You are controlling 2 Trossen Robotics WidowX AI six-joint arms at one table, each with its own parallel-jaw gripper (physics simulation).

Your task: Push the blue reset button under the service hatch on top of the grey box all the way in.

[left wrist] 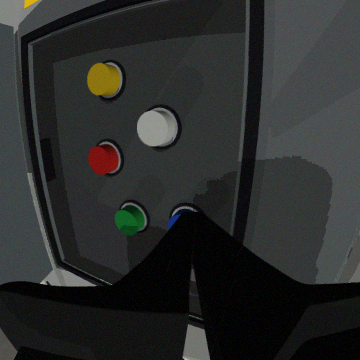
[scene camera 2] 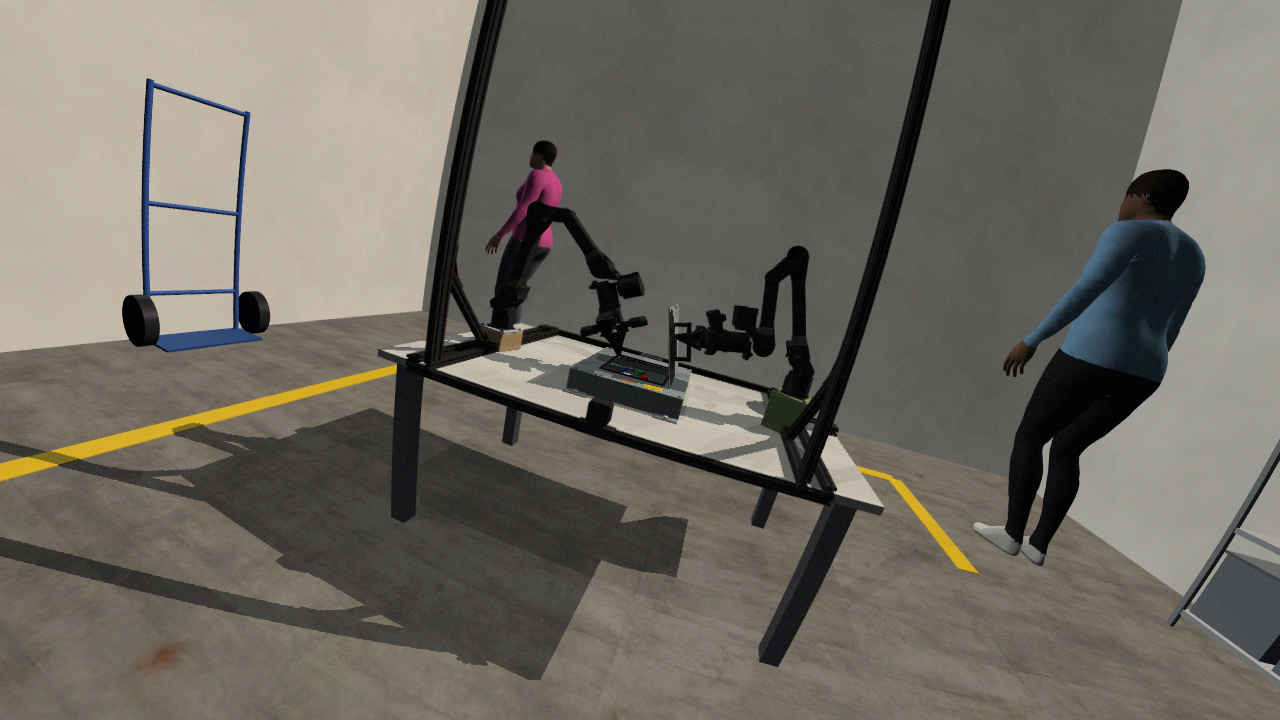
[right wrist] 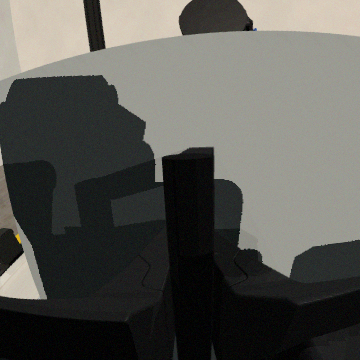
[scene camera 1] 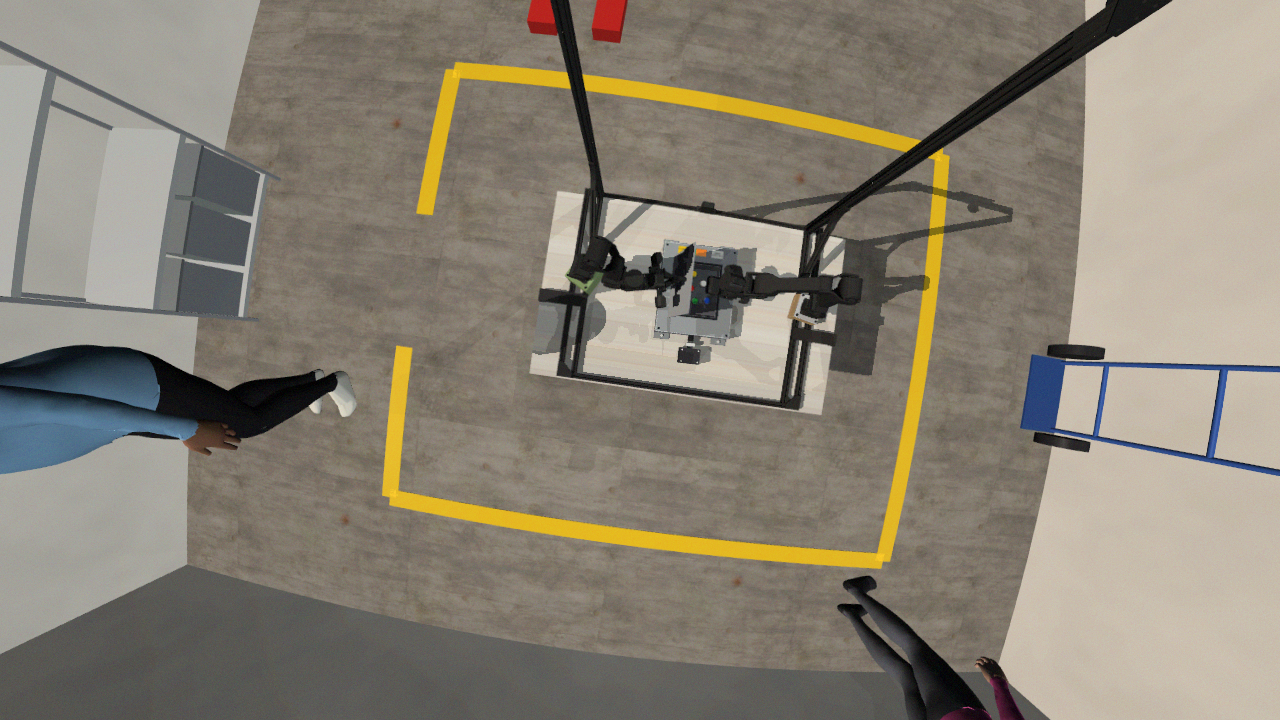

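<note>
The grey box (scene camera 1: 671, 324) (scene camera 2: 617, 389) sits on the table. Its hatch lid (scene camera 2: 673, 353) (right wrist: 285, 125) stands upright, and the panel beneath is exposed. My right gripper (scene camera 2: 682, 337) (right wrist: 183, 228) is shut on the lid's black handle (right wrist: 189, 200). My left gripper (scene camera 2: 618, 351) (left wrist: 190, 220) is shut and empty, pointing down over the panel. In the left wrist view its fingertips cover the lower right of the blue button (left wrist: 178, 219); contact and how far in the button stands cannot be told. The blue button (scene camera 1: 705, 300) also shows in scene camera 1.
Yellow (left wrist: 104, 80), white (left wrist: 156, 128), red (left wrist: 104, 159) and green (left wrist: 129, 221) buttons share the panel. The raised lid stands between the two grippers. A small black device (scene camera 1: 689, 355) lies beside the box. Black frame posts (scene camera 2: 460, 179) rise at the table's sides; a green block (scene camera 2: 785, 409) stands by the right arm.
</note>
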